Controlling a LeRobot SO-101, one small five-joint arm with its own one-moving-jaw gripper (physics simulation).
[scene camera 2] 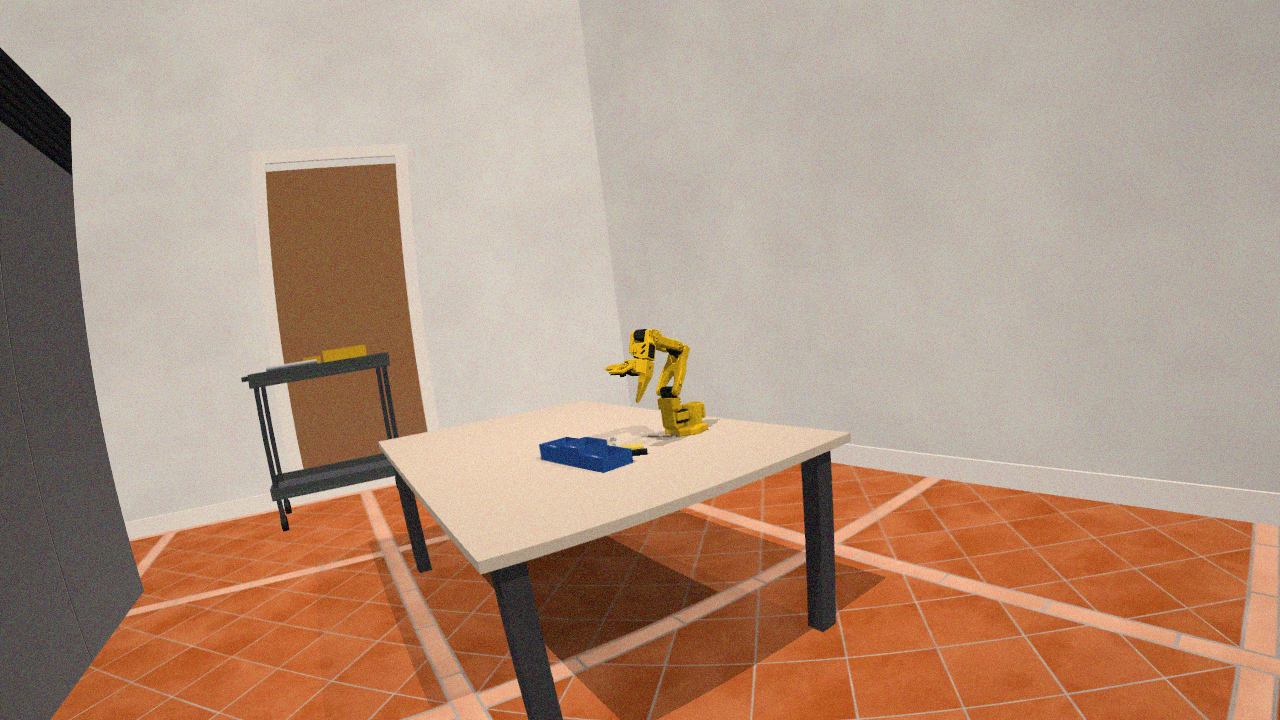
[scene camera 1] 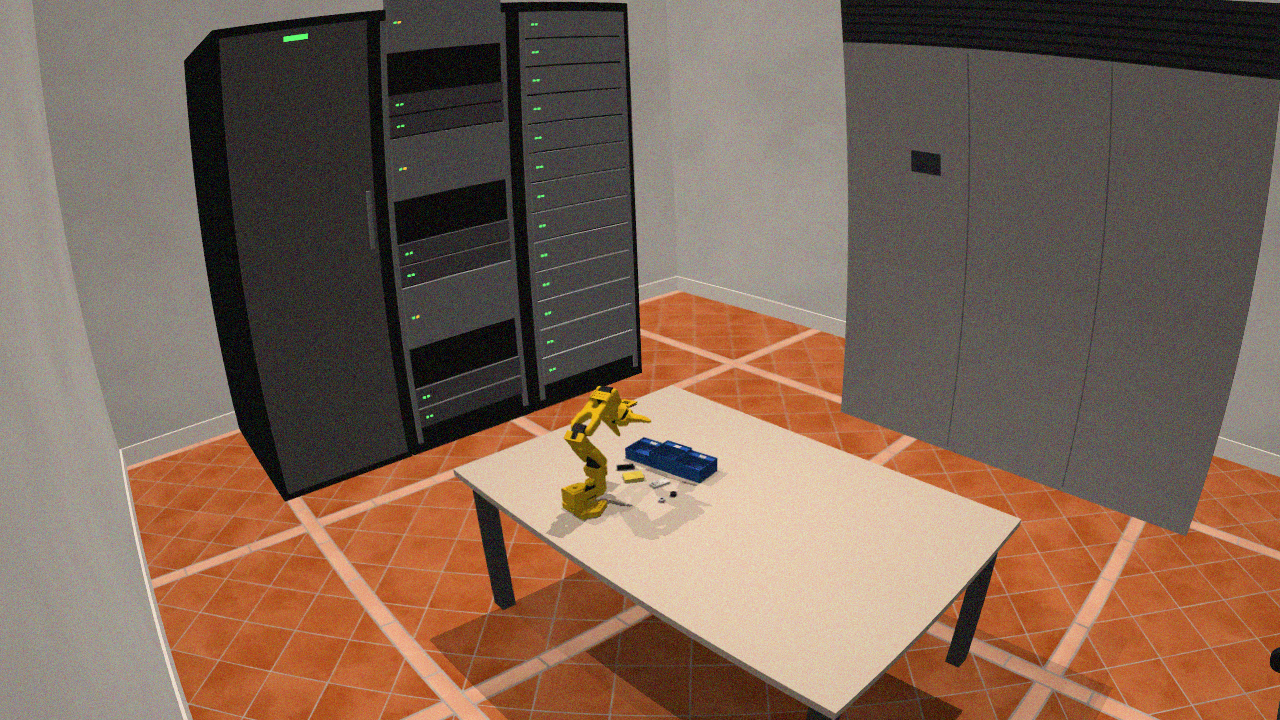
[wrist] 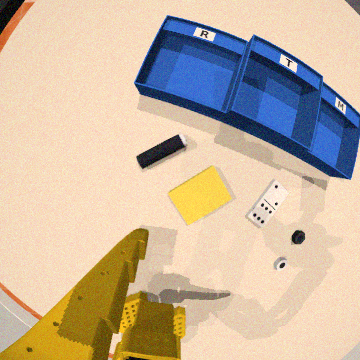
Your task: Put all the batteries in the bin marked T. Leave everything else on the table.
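Pixels of known places: end effector, tool point: (scene camera 2: 636, 400) (scene camera 1: 619, 434) (wrist: 146, 240); arm's base, origin of the base link: (scene camera 2: 680, 433) (scene camera 1: 591, 505) (wrist: 154, 310).
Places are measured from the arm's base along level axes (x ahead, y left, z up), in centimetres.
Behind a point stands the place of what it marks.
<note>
The battery, a black cylinder with a silvery-white end (wrist: 161, 151) {z 1.4, x 18.8, y 8.5 cm} (scene camera 1: 625, 466) {z 1.1, x 18.4, y 8.2 cm} (scene camera 2: 639, 451) {z 1.0, x 18.7, y 9.5 cm}, lies on its side on the table, in front of bin R in the wrist view. The blue bin marked T (wrist: 270, 137) {z 2.1, x 25.2, y 0.1 cm} (scene camera 1: 669, 462) {z 3.4, x 25.5, y -1.6 cm} is the middle one of three joined bins; its visible floor is bare. My gripper (scene camera 1: 640, 412) (scene camera 2: 623, 385) {z 12.2, x 15.8, y 6.7 cm} is fully open and empty, raised well above the table. In the wrist view one notched jaw shows at the lower left, its tip drawn below the battery and the yellow block; the moving jaw is out of the picture.
Bin R (wrist: 195, 70) {z 0.7, x 27.7, y 9.7 cm} and bin M (wrist: 330, 137) {z 0.7, x 31.1, y -8.4 cm} flank bin T. A yellow block (wrist: 201, 195) {z 1.0, x 17.0, y 3.2 cm}, a white domino (wrist: 267, 203) {z 0.7, x 19.6, y -3.8 cm}, a black nut (wrist: 298, 237) {z 0.8, x 18.1, y -10.6 cm} and a white ring-like piece with a dark centre (wrist: 280, 264) {z 0.9, x 14.0, y -10.6 cm} lie on the table (scene camera 1: 805, 555) {z 0.0, x 19.4, y -53.9 cm}.
</note>
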